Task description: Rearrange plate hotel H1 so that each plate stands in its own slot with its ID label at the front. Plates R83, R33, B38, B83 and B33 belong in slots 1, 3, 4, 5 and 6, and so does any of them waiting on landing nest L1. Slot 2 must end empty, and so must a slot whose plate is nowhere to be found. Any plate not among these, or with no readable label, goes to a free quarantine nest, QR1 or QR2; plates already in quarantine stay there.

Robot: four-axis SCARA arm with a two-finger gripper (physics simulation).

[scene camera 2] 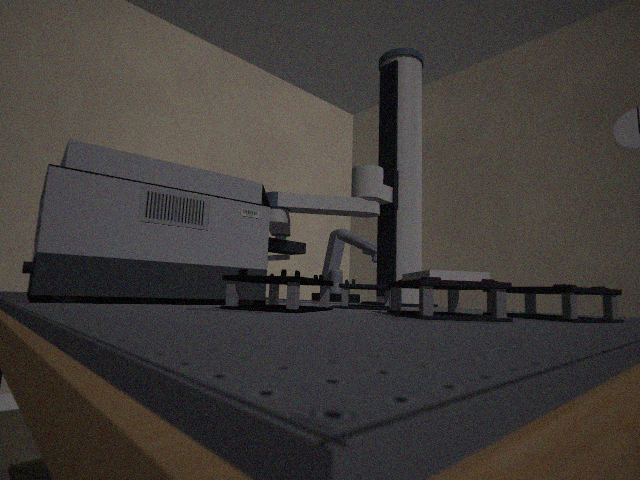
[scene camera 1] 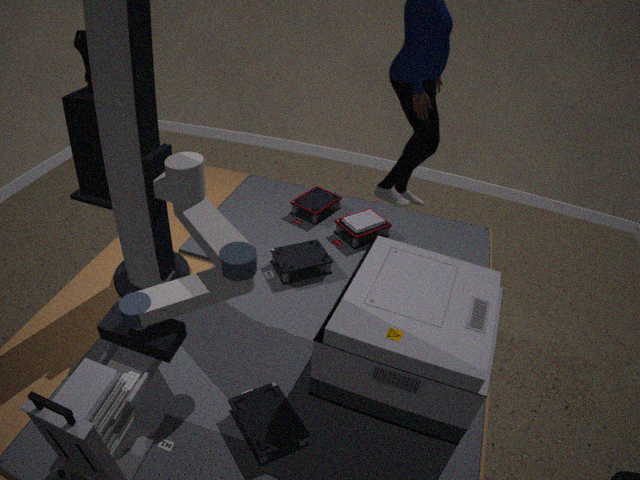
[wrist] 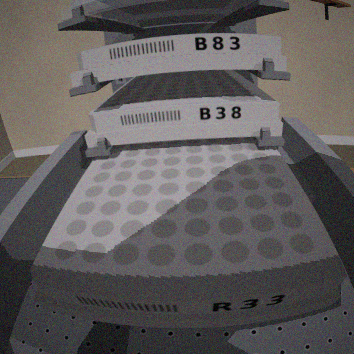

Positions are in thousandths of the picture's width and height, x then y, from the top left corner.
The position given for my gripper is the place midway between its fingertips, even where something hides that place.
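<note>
My gripper (scene camera 1: 168, 824), also (wrist: 518, 388). Plate R33 (wrist: 583, 657). Plate B83 (wrist: 549, 145).
</note>
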